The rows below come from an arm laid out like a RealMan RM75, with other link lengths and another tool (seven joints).
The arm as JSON. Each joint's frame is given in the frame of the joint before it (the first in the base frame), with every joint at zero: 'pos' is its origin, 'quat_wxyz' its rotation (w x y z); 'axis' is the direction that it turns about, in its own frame. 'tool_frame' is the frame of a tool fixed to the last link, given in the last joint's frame.
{
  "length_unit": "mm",
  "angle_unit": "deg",
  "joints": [
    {
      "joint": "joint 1",
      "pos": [
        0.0,
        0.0,
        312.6
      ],
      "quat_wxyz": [
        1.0,
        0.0,
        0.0,
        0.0
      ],
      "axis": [
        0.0,
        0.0,
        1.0
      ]
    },
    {
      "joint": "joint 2",
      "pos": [
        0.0,
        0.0,
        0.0
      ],
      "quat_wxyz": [
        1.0,
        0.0,
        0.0,
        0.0
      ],
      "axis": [
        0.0,
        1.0,
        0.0
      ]
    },
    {
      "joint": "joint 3",
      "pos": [
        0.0,
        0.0,
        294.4
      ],
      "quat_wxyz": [
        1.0,
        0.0,
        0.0,
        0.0
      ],
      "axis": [
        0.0,
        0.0,
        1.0
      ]
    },
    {
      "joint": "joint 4",
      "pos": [
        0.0,
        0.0,
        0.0
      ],
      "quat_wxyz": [
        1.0,
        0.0,
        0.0,
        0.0
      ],
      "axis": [
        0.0,
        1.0,
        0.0
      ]
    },
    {
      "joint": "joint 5",
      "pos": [
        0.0,
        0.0,
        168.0
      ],
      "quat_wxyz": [
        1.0,
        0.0,
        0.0,
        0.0
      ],
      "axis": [
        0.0,
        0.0,
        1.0
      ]
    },
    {
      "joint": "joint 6",
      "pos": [
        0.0,
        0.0,
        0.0
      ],
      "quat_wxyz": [
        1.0,
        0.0,
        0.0,
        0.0
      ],
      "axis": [
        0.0,
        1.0,
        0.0
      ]
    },
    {
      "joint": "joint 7",
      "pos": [
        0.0,
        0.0,
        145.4
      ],
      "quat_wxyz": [
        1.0,
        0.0,
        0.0,
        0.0
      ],
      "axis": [
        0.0,
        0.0,
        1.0
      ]
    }
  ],
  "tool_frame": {
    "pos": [
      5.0,
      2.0,
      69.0
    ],
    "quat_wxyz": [
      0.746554,
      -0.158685,
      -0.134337,
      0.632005
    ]
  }
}
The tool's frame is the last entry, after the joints.
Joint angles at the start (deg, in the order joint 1, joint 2, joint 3, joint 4, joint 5, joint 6, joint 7):
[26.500, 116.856, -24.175, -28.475, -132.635, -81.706, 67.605]
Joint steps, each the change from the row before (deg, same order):
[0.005, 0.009, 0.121, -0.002, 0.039, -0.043, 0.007]
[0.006, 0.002, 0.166, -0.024, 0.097, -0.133, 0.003]
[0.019, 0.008, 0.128, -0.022, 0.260, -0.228, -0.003]
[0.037, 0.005, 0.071, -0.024, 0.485, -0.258, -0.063]
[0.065, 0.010, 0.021, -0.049, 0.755, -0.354, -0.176]
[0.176, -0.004, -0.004, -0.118, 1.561, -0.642, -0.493]
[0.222, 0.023, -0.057, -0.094, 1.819, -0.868, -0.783]
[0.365, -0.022, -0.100, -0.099, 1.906, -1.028, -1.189]
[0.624, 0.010, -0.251, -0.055, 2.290, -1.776, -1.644]
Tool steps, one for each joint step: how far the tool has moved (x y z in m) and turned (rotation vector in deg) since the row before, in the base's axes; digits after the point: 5 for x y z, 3 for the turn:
[-0.00027, 0.00026, 0.00021, 0.100, 0.112, -0.037]
[-0.00059, 0.00039, 0.00048, 0.149, 0.206, -0.005]
[-0.00133, 0.00061, 0.00057, 0.194, 0.361, 0.072]
[-0.00196, 0.00115, 0.00085, 0.323, 0.466, 0.183]
[-0.00294, 0.00178, 0.00122, 0.479, 0.614, 0.387]
[-0.00588, 0.00405, 0.00282, 1.055, 1.089, 0.950]
[-0.00749, 0.00416, 0.00300, 1.149, 1.279, 1.386]
[-0.00868, 0.00471, 0.00360, 1.251, 1.173, 1.992]
[-0.01335, 0.00461, 0.00378, 1.181, 1.664, 3.109]

